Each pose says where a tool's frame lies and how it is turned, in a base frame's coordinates. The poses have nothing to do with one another.
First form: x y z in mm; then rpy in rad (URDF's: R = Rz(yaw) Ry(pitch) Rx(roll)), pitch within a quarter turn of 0, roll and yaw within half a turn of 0.
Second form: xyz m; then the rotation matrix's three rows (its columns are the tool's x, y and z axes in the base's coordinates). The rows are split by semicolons. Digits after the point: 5 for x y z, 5 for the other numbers.
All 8 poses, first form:
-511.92, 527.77, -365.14, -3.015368, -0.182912, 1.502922
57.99, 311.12, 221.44, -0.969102, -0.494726, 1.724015
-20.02, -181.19, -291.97, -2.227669, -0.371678, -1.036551
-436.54, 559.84, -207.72, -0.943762, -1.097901, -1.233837
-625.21, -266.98, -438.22, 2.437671, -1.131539, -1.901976
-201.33, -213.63, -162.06, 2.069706, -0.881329, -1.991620
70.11, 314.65, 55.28, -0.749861, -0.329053, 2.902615
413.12, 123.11, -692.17, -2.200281, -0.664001, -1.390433
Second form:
-0.51192, 0.52777, -0.36514; 0.06669, 0.99131, -0.11336; 0.98105, -0.04444, 0.18857; 0.18189, -0.12379, -0.97550
0.05799, 0.31112, 0.22144; -0.13432, -0.61915, -0.77370; 0.86979, 0.30043, -0.39142; 0.47479, -0.72553, 0.49817
-0.02002, -0.18119, -0.29197; 0.47442, -0.37911, 0.79448; -0.80189, -0.55846, 0.21236; 0.36318, -0.73783, -0.56895
-0.43654, 0.55984, -0.20772; 0.15059, 0.79209, 0.59153; -0.42985, -0.48637, 0.76070; 0.89025, -0.36882, 0.26724
-0.62521, -0.26698, -0.43822; -0.13828, -0.53042, -0.83638; -0.40216, 0.80181, -0.44200; 0.90507, 0.27524, -0.32419
-0.20133, -0.21363, -0.16206; -0.25987, -0.15994, -0.95231; -0.58063, 0.81388, 0.02175; 0.77158, 0.55859, -0.30437
0.07011, 0.31465, 0.05528; -0.91945, -0.38720, 0.06843; 0.22401, -0.65885, -0.71814; 0.32315, -0.64497, 0.69252
0.41312, 0.12311, -0.69217; 0.14127, -0.48982, 0.86030; -0.77476, -0.59568, -0.21193; 0.61627, -0.63659, -0.46364

